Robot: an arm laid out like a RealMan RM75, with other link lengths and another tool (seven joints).
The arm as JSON. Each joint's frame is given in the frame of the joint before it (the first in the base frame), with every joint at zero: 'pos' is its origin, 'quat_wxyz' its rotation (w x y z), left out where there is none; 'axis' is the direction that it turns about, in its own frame. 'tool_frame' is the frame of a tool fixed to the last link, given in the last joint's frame.
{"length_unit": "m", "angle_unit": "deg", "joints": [
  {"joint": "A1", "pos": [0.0, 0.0, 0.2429], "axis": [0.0, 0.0, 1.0]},
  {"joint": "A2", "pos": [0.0, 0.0, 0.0], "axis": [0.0, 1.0, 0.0]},
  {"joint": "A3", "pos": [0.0, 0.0, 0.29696], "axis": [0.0, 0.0, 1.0]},
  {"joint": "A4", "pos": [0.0, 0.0, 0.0], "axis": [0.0, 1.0, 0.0]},
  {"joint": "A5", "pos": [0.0, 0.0, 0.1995], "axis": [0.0, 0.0, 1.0]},
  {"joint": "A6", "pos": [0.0, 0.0, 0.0], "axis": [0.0, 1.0, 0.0]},
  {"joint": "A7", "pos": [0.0, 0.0, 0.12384], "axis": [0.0, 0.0, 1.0]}
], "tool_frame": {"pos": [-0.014, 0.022, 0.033], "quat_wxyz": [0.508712, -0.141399, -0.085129, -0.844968]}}
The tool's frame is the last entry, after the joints.
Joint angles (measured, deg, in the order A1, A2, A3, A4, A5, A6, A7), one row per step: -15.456, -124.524, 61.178, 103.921, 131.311, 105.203, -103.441; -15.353, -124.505, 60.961, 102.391, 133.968, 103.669, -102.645; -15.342, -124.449, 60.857, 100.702, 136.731, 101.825, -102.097; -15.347, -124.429, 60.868, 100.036, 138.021, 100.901, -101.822; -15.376, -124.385, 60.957, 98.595, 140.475, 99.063, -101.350; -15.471, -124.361, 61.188, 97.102, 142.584, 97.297, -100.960; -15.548, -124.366, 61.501, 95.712, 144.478, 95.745, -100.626
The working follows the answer.
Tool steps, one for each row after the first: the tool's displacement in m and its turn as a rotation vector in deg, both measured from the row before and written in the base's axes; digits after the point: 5 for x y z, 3 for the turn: -0.01068, 0.00360, -0.00042, 1.066, 1.812, 1.721; -0.01093, 0.00410, -0.00053, 1.148, 1.922, 1.842; -0.00475, 0.00200, -0.00007, 0.588, 0.990, 0.668; -0.00936, 0.00362, -0.00049, 0.993, 1.898, 1.310; -0.00809, 0.00329, -0.00127, 0.693, 1.647, 1.053; -0.00721, 0.00244, -0.00163, 0.420, 1.519, 0.892
Tool pose at each row, in the base's axes (x y z in m, rotation vector in deg; rounded; the steps above come from the unrounded poses): -0.23072, 0.25647, 0.02395, 83.854, 155.157, 5.621; -0.24140, 0.26007, 0.02353, 82.603, 158.254, 5.887; -0.25233, 0.26417, 0.02300, -80.367, -159.931, -6.137; -0.25708, 0.26617, 0.02294, -78.966, -159.318, -6.214; -0.26644, 0.26979, 0.02245, -76.292, -158.192, -6.174; -0.27452, 0.27308, 0.02118, -74.153, -157.205, -5.916; -0.28174, 0.27552, 0.01954, -72.361, -156.314, -5.391

